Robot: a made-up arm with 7 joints. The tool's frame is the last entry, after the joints.
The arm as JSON. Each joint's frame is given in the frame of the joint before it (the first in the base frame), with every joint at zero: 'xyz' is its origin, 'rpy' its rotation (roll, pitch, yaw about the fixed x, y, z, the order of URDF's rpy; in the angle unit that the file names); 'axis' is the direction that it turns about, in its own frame. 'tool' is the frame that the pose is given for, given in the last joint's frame.
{
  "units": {
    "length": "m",
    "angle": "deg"
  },
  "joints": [
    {
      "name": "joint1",
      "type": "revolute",
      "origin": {
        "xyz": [
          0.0,
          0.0,
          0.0
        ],
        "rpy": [
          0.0,
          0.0,
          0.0
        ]
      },
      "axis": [
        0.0,
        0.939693,
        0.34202
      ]
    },
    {
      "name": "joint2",
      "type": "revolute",
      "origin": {
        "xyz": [
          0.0,
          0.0,
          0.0
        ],
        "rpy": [
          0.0,
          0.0,
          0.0
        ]
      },
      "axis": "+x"
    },
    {
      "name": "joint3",
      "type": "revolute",
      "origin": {
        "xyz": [
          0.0,
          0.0,
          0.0
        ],
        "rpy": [
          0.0,
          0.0,
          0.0
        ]
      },
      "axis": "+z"
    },
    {
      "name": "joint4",
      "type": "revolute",
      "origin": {
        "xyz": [
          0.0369,
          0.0,
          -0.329
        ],
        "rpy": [
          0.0,
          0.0,
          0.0
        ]
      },
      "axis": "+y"
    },
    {
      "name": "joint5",
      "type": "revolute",
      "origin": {
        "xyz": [
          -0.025,
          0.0,
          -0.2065
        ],
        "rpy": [
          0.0,
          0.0,
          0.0
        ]
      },
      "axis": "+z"
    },
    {
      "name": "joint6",
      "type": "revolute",
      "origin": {
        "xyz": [
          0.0,
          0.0,
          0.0
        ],
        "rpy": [
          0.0,
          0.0,
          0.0
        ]
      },
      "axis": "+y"
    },
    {
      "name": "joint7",
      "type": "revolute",
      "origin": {
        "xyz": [
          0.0,
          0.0,
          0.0
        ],
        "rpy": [
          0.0,
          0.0,
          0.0
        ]
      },
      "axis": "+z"
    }
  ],
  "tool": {
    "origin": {
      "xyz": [
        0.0,
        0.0,
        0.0
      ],
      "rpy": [
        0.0,
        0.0,
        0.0
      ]
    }
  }
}
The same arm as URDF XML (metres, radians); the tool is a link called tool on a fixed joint. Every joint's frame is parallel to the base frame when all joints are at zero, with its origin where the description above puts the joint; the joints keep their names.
<robot name="arm">
  <joint name="tool_joint" type="fixed">
    <parent link="link7"/>
    <child link="tool"/>
    <origin xyz="0 0 0"/>
  </joint>
  <joint name="joint7" type="continuous">
    <parent link="link6"/>
    <child link="link7"/>
    <origin xyz="0 0 0"/>
    <axis xyz="0 0 1"/>
  </joint>
  <joint name="joint6" type="continuous">
    <parent link="link5"/>
    <child link="link6"/>
    <origin xyz="0 0 0"/>
    <axis xyz="0 1 0"/>
  </joint>
  <joint name="joint5" type="continuous">
    <parent link="link4"/>
    <child link="link5"/>
    <origin xyz="-0.025 0 -0.2065"/>
    <axis xyz="0 0 1"/>
  </joint>
  <joint name="joint4" type="continuous">
    <parent link="link3"/>
    <child link="link4"/>
    <origin xyz="0.0369 0 -0.329"/>
    <axis xyz="0 1 0"/>
  </joint>
  <joint name="joint3" type="continuous">
    <parent link="link2"/>
    <child link="link3"/>
    <origin xyz="0 0 0"/>
    <axis xyz="0 0 1"/>
  </joint>
  <joint name="joint2" type="continuous">
    <parent link="link1"/>
    <child link="link2"/>
    <origin xyz="0 0 0"/>
    <axis xyz="1 0 0"/>
  </joint>
  <joint name="joint1" type="continuous">
    <parent link="base_link"/>
    <child link="link1"/>
    <origin xyz="0 0 0"/>
    <axis xyz="0 0.9397 0.342"/>
  </joint>
  <link name="base_link"/>
  <link name="link1"/>
  <link name="link2"/>
  <link name="link3"/>
  <link name="link4"/>
  <link name="link5"/>
  <link name="link6"/>
  <link name="link7"/>
  <link name="tool"/>
</robot>

